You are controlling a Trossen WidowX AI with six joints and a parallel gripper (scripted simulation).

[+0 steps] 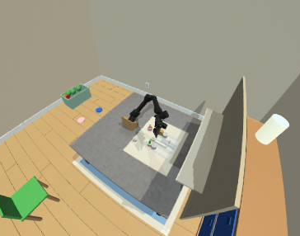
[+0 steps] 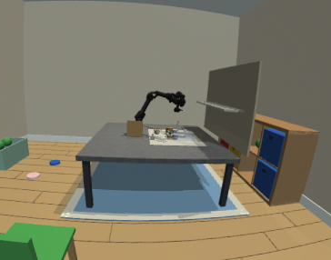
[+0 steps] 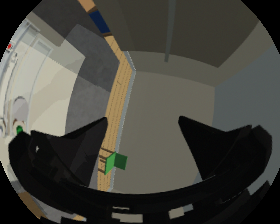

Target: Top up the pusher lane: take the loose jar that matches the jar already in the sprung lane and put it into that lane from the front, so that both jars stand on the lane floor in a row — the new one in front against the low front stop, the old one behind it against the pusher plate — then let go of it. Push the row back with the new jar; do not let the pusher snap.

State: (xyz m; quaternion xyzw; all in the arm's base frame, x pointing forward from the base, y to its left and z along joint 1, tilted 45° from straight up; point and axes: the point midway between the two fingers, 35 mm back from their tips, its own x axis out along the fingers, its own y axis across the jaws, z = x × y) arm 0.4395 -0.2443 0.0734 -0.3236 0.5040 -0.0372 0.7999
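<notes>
Now: the brown box 110 mm behind my gripper tip, 280 mm to the left of it and 310 mm below it. Also, from my gripper tip: lane: 30 mm ahead, 180 mm to the left, 330 mm below.
</notes>
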